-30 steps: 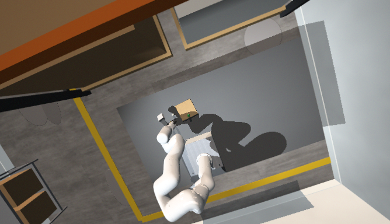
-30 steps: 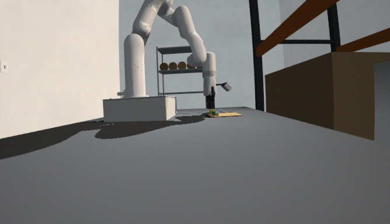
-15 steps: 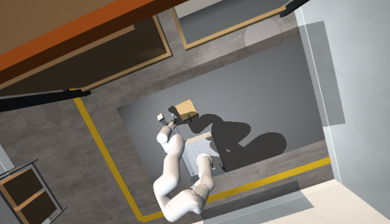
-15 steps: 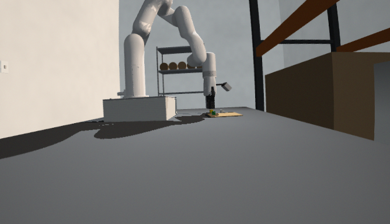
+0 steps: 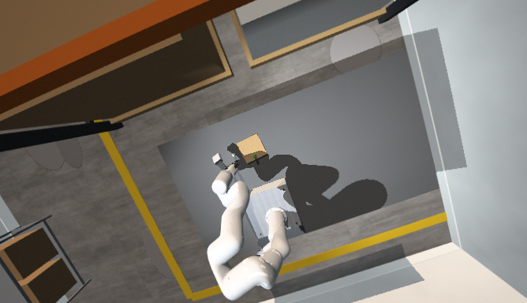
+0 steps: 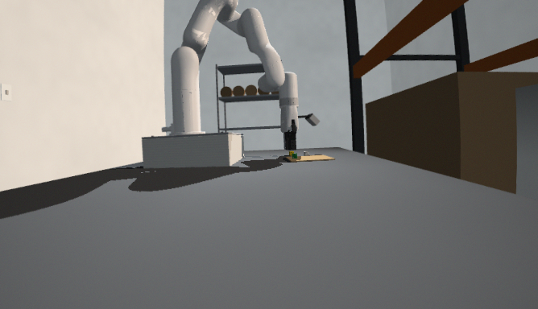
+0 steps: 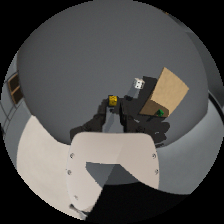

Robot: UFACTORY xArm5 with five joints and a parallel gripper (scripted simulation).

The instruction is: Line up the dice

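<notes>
The yellow die lies 3 cm below my hand. From my hand the other things lie so: green die (2 cm behind, 15 cm to the right, 3 cm below); then white die (5 cm ahead, 5 cm to the right, 3 cm below); then tan mat (3 cm ahead, 16 cm to the right, 4 cm below).
</notes>
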